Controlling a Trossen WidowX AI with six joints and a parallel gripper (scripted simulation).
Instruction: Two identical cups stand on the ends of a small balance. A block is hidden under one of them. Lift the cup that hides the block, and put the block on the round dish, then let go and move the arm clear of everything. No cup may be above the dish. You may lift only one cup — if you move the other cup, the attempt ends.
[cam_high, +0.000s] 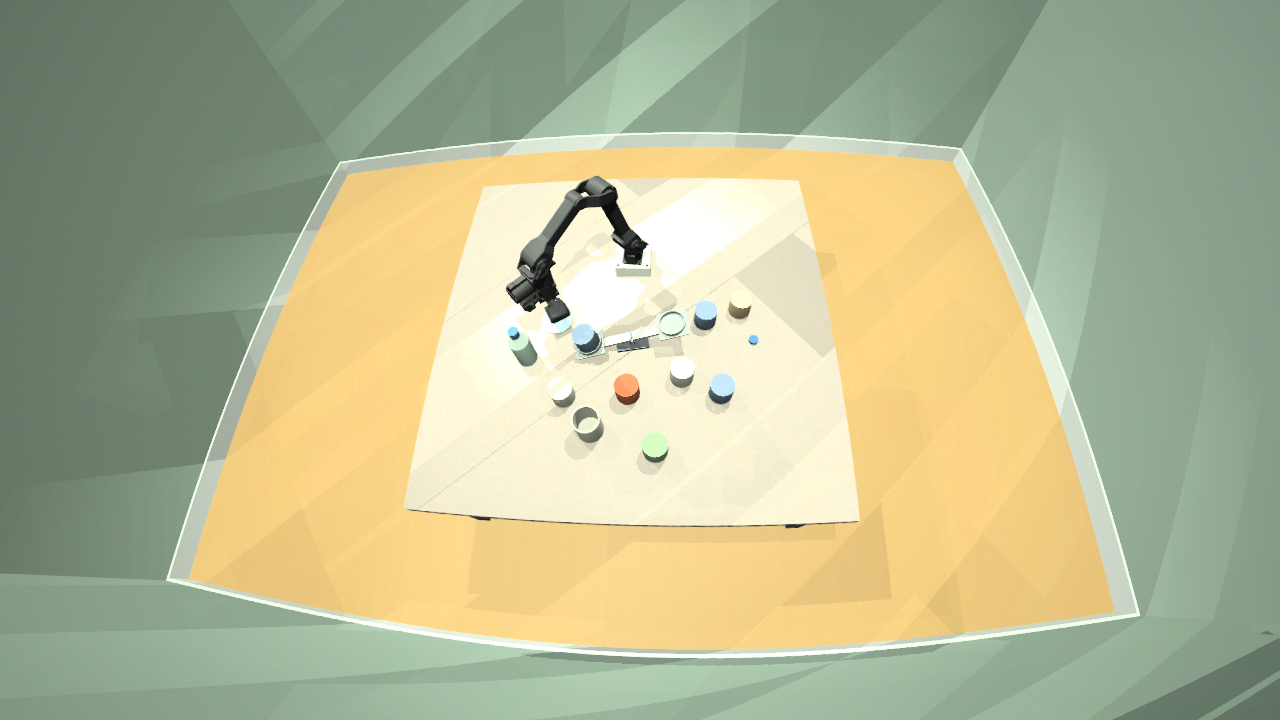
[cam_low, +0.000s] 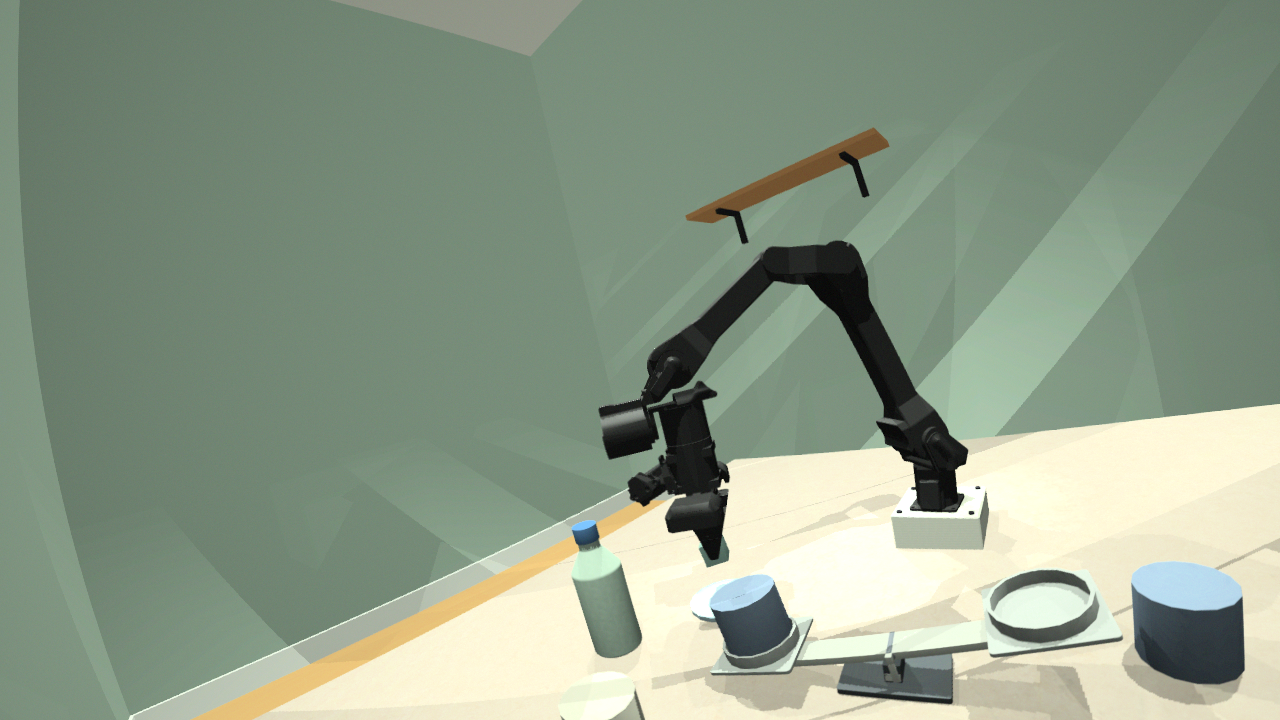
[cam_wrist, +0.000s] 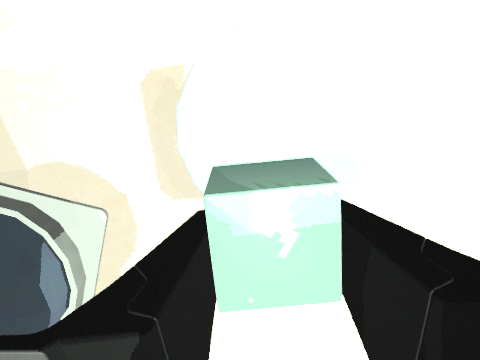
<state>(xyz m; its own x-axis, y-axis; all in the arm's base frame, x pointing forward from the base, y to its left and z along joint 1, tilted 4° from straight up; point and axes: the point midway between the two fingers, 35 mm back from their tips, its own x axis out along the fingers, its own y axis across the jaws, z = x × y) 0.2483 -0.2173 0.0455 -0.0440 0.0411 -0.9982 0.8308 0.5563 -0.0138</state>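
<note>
The white round dish is 8 cm below my gripper tip, 1 cm to the right of it and 1 cm behind it. Also, from my gripper tip: tan cylinder: 57 cm to the left, 11 cm behind, 4 cm below; then bottle: 13 cm ahead, 8 cm to the right, 3 cm above; then balance beam: 24 cm to the left, 5 cm ahead, 4 cm below.
</note>
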